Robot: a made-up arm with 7 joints. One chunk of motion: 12 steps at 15 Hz.
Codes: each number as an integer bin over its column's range. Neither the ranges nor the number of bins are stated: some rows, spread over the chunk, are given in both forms.
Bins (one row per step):
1: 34 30 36 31 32 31
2: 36 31 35 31 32 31
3: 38 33 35 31 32 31
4: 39 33 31 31 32 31
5: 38 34 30 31 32 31
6: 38 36 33 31 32 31
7: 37 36 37 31 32 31
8: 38 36 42 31 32 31
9: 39 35 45 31 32 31
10: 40 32 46 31 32 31
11: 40 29 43 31 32 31
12: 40 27 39 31 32 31
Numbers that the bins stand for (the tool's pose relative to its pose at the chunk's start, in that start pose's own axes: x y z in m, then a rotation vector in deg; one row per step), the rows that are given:
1: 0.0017 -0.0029 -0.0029 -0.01 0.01 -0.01
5: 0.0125 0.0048 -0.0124 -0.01 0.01 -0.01
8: 0.0125 0.0086 0.0067 -0.01 0.01 -0.01
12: 0.0179 -0.0086 0.0019 -0.01 0.01 -0.01
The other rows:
2: 0.0071 -0.0010 -0.0044 -0.01 0.01 -0.01
3: 0.0125 0.0029 -0.0044 -0.01 0.01 -0.01
4: 0.0152 0.0029 -0.0108 -0.01 0.01 -0.01
6: 0.0125 0.0086 -0.0076 -0.01 0.01 -0.01
7: 0.0098 0.0086 -0.0013 -0.01 0.01 -0.01
9: 0.0152 0.0067 0.0114 -0.01 0.01 -0.01
10: 0.0179 0.0010 0.0130 -0.01 0.01 -0.01
11: 0.0179 -0.0048 0.0083 -0.01 0.01 -0.01

